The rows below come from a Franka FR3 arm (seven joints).
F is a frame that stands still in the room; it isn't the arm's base.
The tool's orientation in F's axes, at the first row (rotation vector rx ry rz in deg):
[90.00, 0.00, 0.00]
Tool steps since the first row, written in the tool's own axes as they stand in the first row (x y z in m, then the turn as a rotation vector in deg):
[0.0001, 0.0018, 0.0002, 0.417, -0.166, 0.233]
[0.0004, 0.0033, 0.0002, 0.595, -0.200, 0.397]
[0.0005, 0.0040, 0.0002, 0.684, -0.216, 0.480]
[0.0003, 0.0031, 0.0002, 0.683, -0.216, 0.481]
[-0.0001, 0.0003, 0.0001, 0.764, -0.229, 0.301]
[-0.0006, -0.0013, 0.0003, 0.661, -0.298, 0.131]
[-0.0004, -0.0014, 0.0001, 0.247, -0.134, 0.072]
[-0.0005, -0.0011, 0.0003, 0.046, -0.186, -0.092]
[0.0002, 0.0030, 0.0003, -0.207, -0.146, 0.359]
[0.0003, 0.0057, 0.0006, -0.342, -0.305, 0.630]
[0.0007, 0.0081, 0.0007, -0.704, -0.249, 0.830]
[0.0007, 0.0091, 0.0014, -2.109, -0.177, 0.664]
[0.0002, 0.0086, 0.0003, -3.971, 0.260, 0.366]
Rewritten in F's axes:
[0.0001, -0.0002, 0.0018, 0.417, -0.233, -0.166]
[0.0004, -0.0002, 0.0033, 0.595, -0.397, -0.200]
[0.0005, -0.0002, 0.0040, 0.684, -0.480, -0.216]
[0.0003, -0.0002, 0.0031, 0.683, -0.481, -0.216]
[-0.0001, -0.0001, 0.0003, 0.764, -0.301, -0.229]
[-0.0006, -0.0003, -0.0013, 0.661, -0.131, -0.298]
[-0.0004, -0.0001, -0.0014, 0.247, -0.072, -0.134]
[-0.0005, -0.0003, -0.0011, 0.046, 0.092, -0.186]
[0.0002, -0.0003, 0.0030, -0.207, -0.359, -0.146]
[0.0003, -0.0006, 0.0057, -0.342, -0.630, -0.305]
[0.0007, -0.0007, 0.0081, -0.704, -0.830, -0.249]
[0.0007, -0.0014, 0.0091, -2.109, -0.664, -0.177]
[0.0002, -0.0003, 0.0086, -3.971, -0.366, 0.260]

